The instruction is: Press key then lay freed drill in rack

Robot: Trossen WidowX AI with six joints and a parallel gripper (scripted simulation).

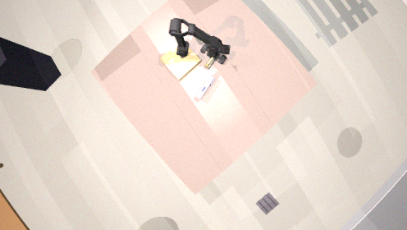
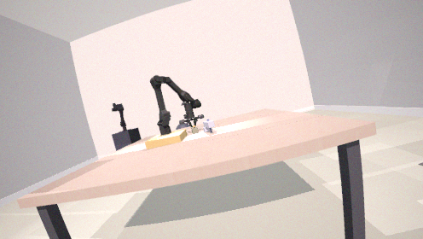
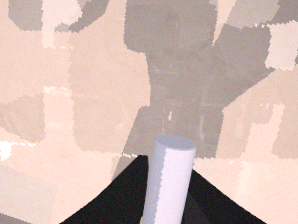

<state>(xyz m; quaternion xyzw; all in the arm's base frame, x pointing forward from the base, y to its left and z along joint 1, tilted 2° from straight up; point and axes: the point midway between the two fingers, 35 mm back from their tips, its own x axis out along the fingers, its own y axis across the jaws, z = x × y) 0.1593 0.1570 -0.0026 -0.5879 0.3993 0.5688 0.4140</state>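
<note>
Now: gripper tip 40 mm to the left of the drill, 30 mm below it and 10 mm short of it. The rest, counted from my gripper tip: dark block (50 mm to the right, 20 mm ahead, 10 mm above); dark blue key (210 mm to the right, 150 mm ahead, 40 mm above).
</note>
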